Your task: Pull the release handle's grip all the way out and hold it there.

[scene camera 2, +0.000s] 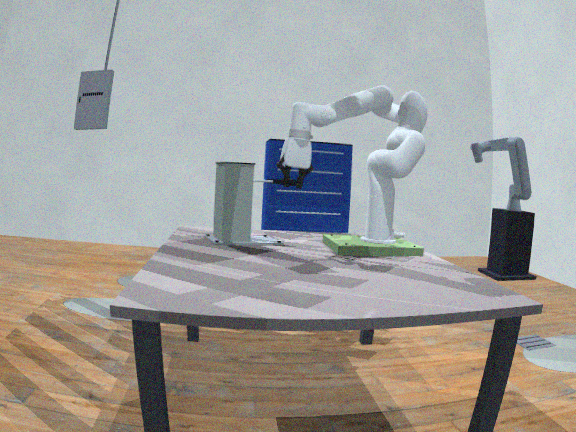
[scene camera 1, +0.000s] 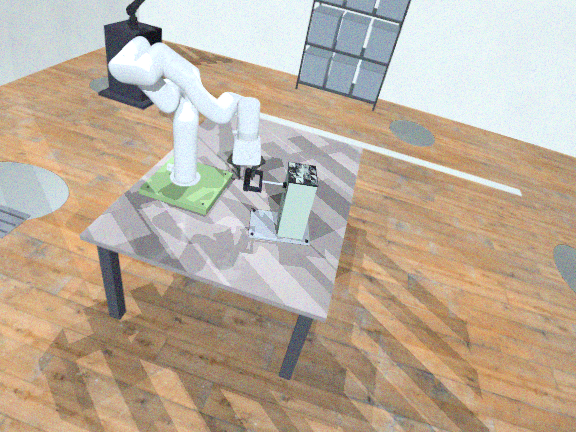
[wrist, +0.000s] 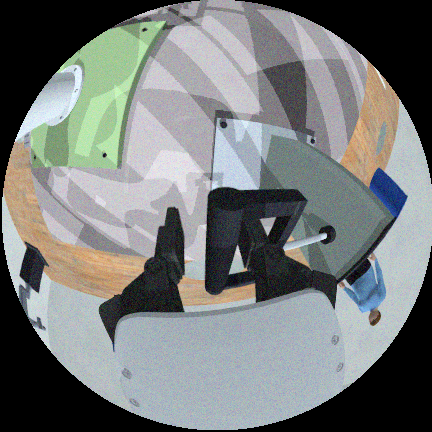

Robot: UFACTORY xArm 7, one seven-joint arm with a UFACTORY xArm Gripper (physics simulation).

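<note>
The release handle's grip (scene camera 1: 252, 189) (scene camera 2: 280, 182) (wrist: 221, 250) is a black rectangular loop. It stands out from the pale green upright housing (scene camera 1: 297, 212) (scene camera 2: 233, 202) (wrist: 320, 185) on a thin white rod (scene camera 1: 273, 183) (scene camera 2: 263, 181) (wrist: 306, 242), a stretch of which shows between them. My gripper (scene camera 1: 244, 176) (scene camera 2: 294, 183) (wrist: 207, 217) points down and is shut on the grip's outer bar. One finger is inside the loop and the other is on the outer side. In the wrist view a gap shows between the outer finger and the bar; their exact contact is hard to see.
The housing stands on a light metal plate (scene camera 1: 262, 222) (wrist: 235, 150) on the table (scene camera 1: 225, 270) (scene camera 2: 325, 322). The arm's green base plate (scene camera 1: 215, 197) (scene camera 2: 350, 247) (wrist: 100, 120) lies on the side of the grip away from the housing. A blue cabinet (scene camera 2: 325, 200) stands behind the table.
</note>
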